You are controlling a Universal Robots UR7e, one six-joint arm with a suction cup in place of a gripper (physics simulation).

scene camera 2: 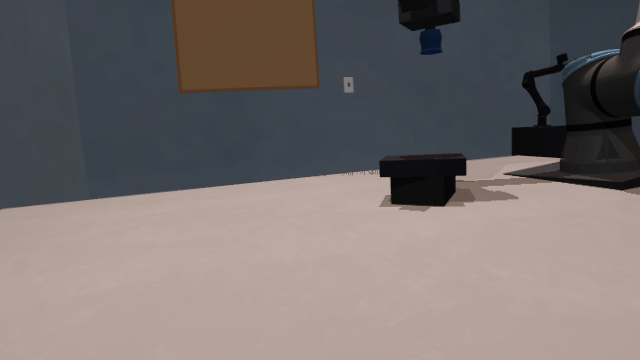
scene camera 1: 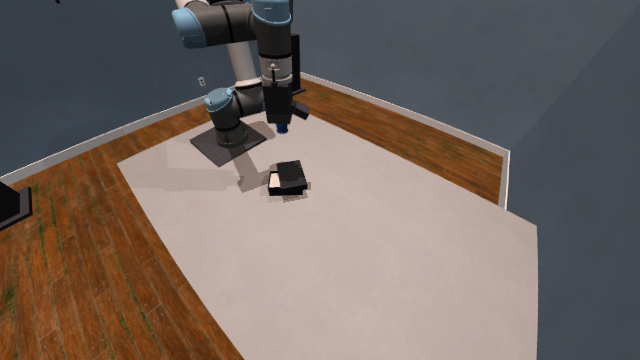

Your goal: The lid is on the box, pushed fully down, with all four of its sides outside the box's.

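Seen in the pictures: end effector, tool point: (scene camera 2: 431, 52) (scene camera 1: 282, 130); arm's base, origin of the base link: (scene camera 2: 600, 168) (scene camera 1: 232, 137).
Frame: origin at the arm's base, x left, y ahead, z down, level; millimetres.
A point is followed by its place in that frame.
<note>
A black box (scene camera 1: 286, 191) (scene camera 2: 417, 190) with a pale inside stands on the light table top. The black lid (scene camera 1: 291, 175) {x -21, y 442, z -56 mm} (scene camera 2: 423, 167) {x 24, y 458, z -44 mm} rests on top of the box, shifted and turned a little, so a strip of the pale inside shows at the left in scene camera 1. In scene camera 2 the lid sits high, with much of the box wall showing below it. My gripper, a blue suction cup (scene camera 1: 282, 129) (scene camera 2: 431, 52), hangs in the air well above the lid, apart from it, with nothing on it.
The arm's base stands on a dark ribbed plate (scene camera 1: 204, 147) {x -131, y -38, z 4 mm} (scene camera 2: 590, 179) {x 59, y 119, z 5 mm} on the light table top (scene camera 1: 380, 260) {x -47, y 842, z 18 mm} (scene camera 2: 250, 260) {x 136, y 737, z 18 mm}. A dark stand (scene camera 1: 296, 60) is behind the arm in scene camera 1. A small black arm (scene camera 2: 536, 95) on a dark block stands at the right in scene camera 2.
</note>
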